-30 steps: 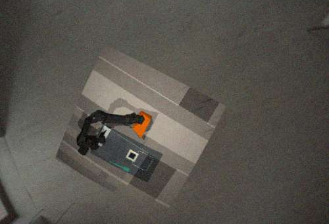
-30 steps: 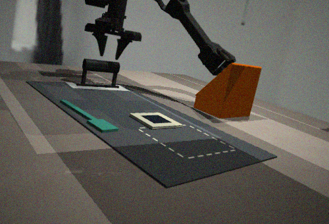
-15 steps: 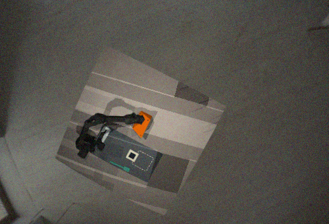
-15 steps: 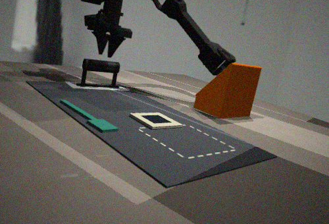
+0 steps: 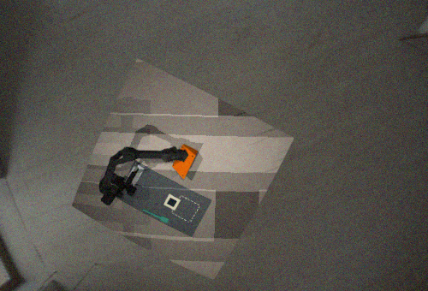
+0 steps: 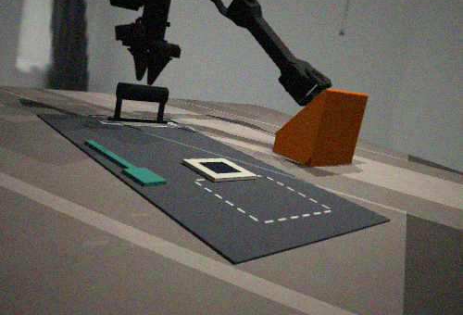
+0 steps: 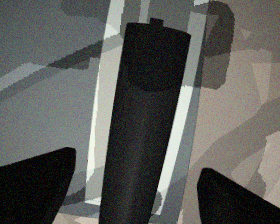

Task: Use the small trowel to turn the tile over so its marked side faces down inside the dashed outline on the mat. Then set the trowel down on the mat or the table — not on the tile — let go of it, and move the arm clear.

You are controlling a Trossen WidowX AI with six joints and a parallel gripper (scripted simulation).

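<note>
My gripper tip is 2 cm short of the dark mat, 28 cm to the right of it and 11 cm above it. Round my gripper tip: tile: 1 cm behind, 34 cm to the left, 9 cm below.
</note>
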